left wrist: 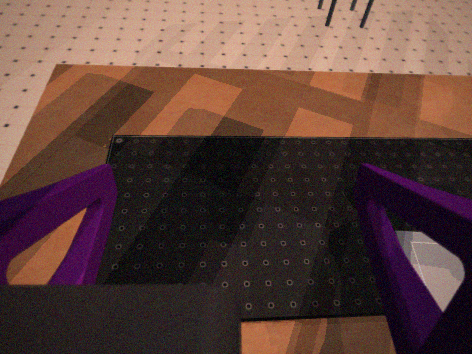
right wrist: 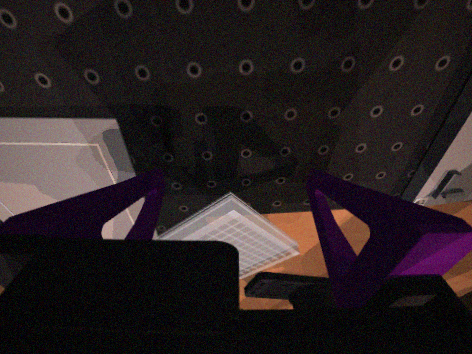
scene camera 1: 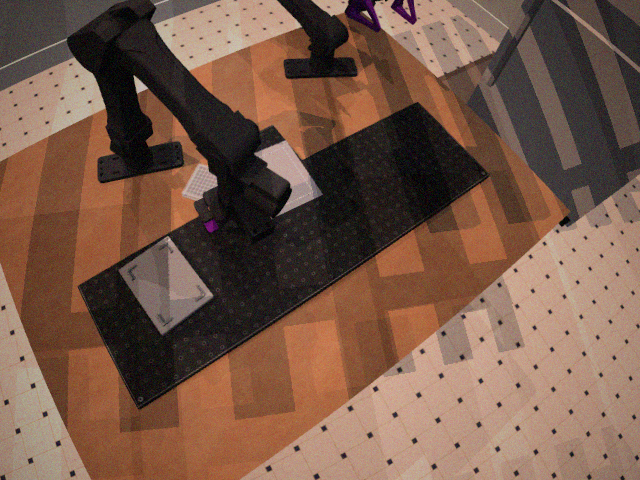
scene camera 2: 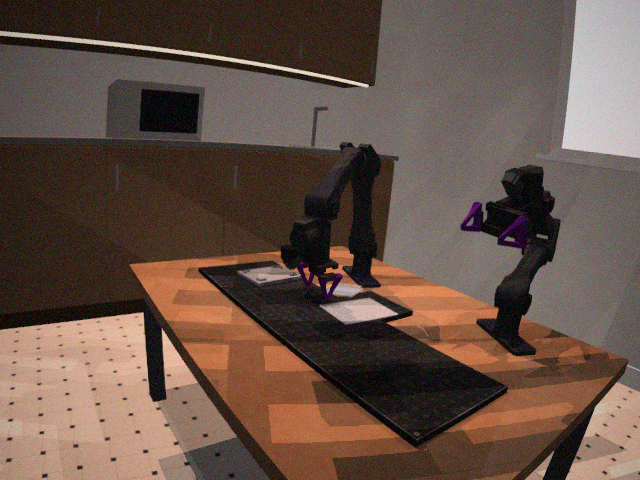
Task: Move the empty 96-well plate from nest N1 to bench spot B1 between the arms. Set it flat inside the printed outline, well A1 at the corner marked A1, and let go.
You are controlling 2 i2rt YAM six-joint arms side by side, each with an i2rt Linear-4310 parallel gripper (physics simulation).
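Frame: origin at the left arm's base, x right, y ahead, z up, level; metres.
Where they show: left gripper, between the fingertips: [left wrist: 235, 177] [scene camera 1: 397, 26] [scene camera 2: 479, 234]; right gripper, between the fingertips: [right wrist: 235, 176] [scene camera 1: 234, 218] [scene camera 2: 317, 293]; left arm's base, origin of its link: [scene camera 1: 320, 69] [scene camera 2: 504, 337]; right arm's base, origin of its link: [right wrist: 308, 286] [scene camera 1: 140, 163] [scene camera 2: 360, 277].
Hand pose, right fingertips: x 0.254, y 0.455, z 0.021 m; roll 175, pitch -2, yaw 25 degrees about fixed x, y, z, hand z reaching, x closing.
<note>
Each offset is from my right fingertips to the top centre of the thing. Level surfaces: height alone.
The 96-well plate @(dx +0.039, dy -0.083, dz +0.017 m) [scene camera 1: 199, 181] [scene camera 2: 347, 290] [right wrist: 260, 250] lies askew by the black board's edge, between the B1 card and the right arm's base; whether it is level is unclear. The right gripper [scene camera 2: 319, 291] [right wrist: 236, 175] is open and empty, low over the board, with the plate behind its fingertips. In scene camera 1 the arm hides part of it. The pale B1 card @(dx -0.103, dy -0.095, dz -0.006 m) [scene camera 1: 305, 198] [scene camera 2: 361, 310] [right wrist: 50, 131] bears a thin printed outline with no plate inside. Nest N1 @(dx +0.146, dy +0.128, dz +0.010 m) [scene camera 1: 180, 273] [scene camera 2: 261, 277] has corner brackets and holds no plate. The left gripper [scene camera 1: 397, 25] [scene camera 2: 482, 235] [left wrist: 237, 167] is open, empty and raised high.
The black perforated board @(dz -0.008 m) [scene camera 1: 361, 206] [scene camera 2: 336, 351] [left wrist: 225, 210] [right wrist: 250, 30] lies along the wooden table @(dz -0.021 m) [scene camera 1: 310, 356] [scene camera 2: 232, 356]. The right arm's base [scene camera 1: 139, 162] [scene camera 2: 367, 279] stands close behind the plate. The left arm's base [scene camera 1: 320, 68] [scene camera 2: 509, 341] stands farther right.
</note>
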